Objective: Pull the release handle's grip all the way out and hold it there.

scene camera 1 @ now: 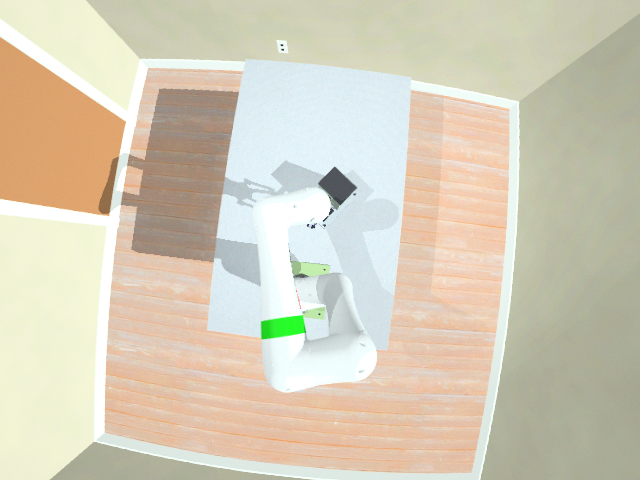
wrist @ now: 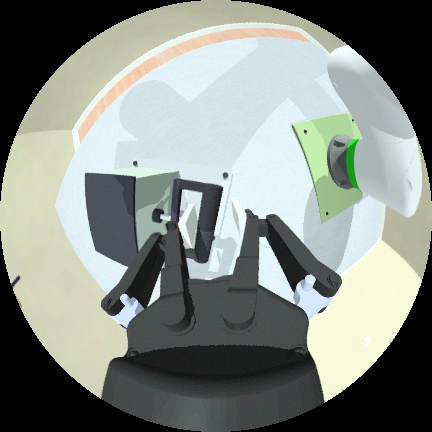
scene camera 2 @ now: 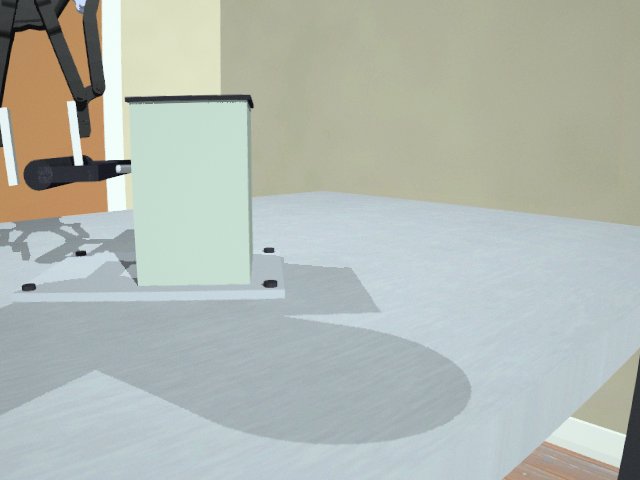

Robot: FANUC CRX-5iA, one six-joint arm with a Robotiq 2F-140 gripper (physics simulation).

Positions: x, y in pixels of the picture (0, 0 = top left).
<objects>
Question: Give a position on a light base plate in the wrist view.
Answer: At 198, 172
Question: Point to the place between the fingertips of my gripper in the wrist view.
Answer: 213, 209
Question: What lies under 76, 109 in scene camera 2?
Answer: My gripper.
</objects>
